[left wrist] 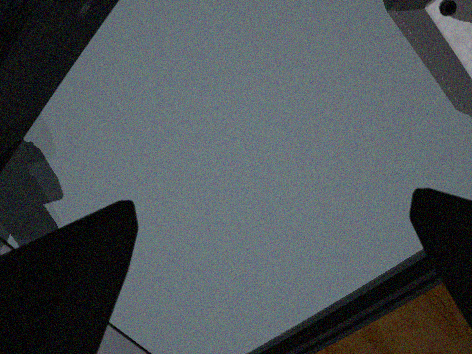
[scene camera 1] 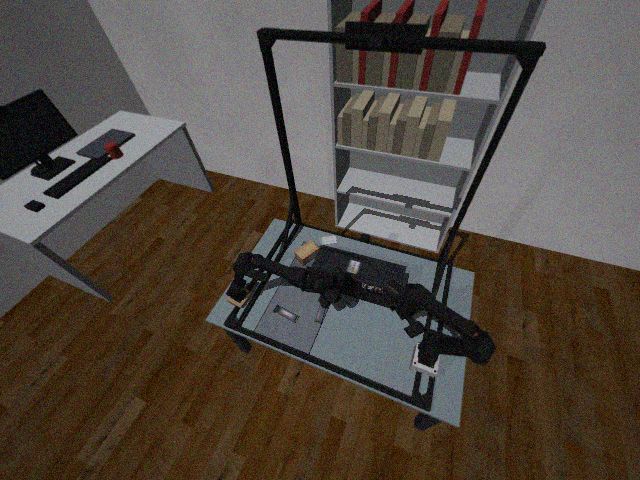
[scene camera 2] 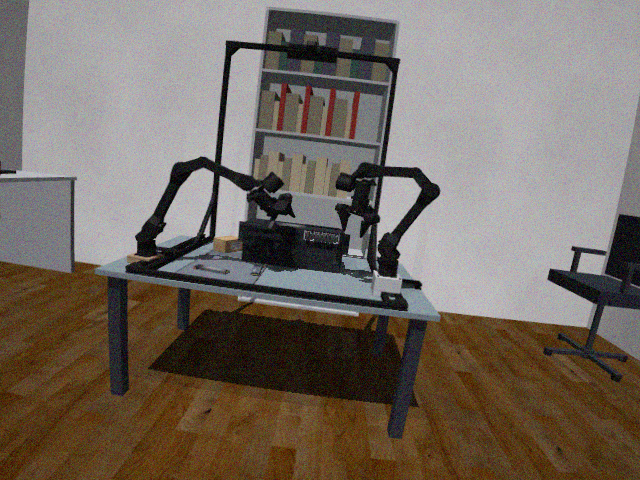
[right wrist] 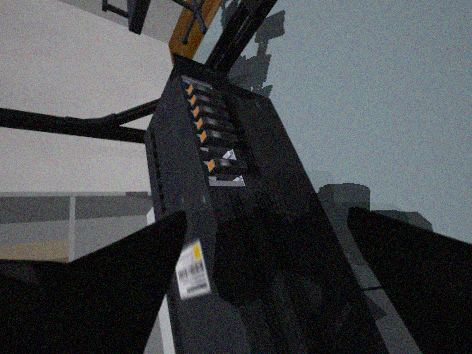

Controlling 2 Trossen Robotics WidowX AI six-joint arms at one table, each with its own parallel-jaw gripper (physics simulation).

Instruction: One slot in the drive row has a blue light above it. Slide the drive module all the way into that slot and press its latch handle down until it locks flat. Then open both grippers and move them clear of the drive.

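Frame: origin at the left arm's base, x ahead, y left, z up, level; centimetres.
Where they show: left gripper, fingertip midpoint: (left wrist: 273, 208) (scene camera 1: 398, 319) (scene camera 2: 352, 234); right gripper, fingertip midpoint: (scene camera 1: 346, 289) (scene camera 2: 290, 225) (right wrist: 266, 217); left arm's base at its link origin: (scene camera 1: 426, 357) (scene camera 2: 387, 274); right arm's base at its link origin: (scene camera 1: 239, 295) (scene camera 2: 146, 254).
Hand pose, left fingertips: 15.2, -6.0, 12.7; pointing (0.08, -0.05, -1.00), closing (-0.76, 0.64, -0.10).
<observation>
Each offset is from my left fingertips to the top centre of the thing, as dx, dy, dz. "spot": to the spot under its first point. Level surfaces: height alone.
The black drive chassis (scene camera 1: 385, 268) (scene camera 2: 320, 254) (right wrist: 280, 150) stands at the back of the table. Its drive row (scene camera 1: 371, 287) (scene camera 2: 321, 237) (right wrist: 215, 125) shows several orange-tipped latches in the right wrist view, with a gap before the nearest one. Which unit is the drive module, whether its latch is locked flat, and the blue light cannot be made out. My right gripper (scene camera 2: 282, 219) (right wrist: 266, 217) is open and empty, above the chassis's left part. My left gripper (scene camera 2: 355, 223) (left wrist: 273, 208) is open and empty, pointing down over the table near the chassis's right end.
A grey mat @(dz -19.9) (scene camera 1: 294, 333) bears a narrow metallic piece @(spot: +52.3, +8.9, -18.9) (scene camera 1: 285, 313) (scene camera 2: 211, 269), at the front left. A tan box @(+57.5, -28.0, -13.9) (scene camera 1: 306, 252) (scene camera 2: 227, 243) stands left of the chassis, with a white card @(+50.9, -43.2, -19.9) (scene camera 1: 328, 239) behind. A black frame @(spot: +72.1, -48.2, +55.7) (scene camera 1: 279, 108) (scene camera 2: 222, 108) rises around the table.
</observation>
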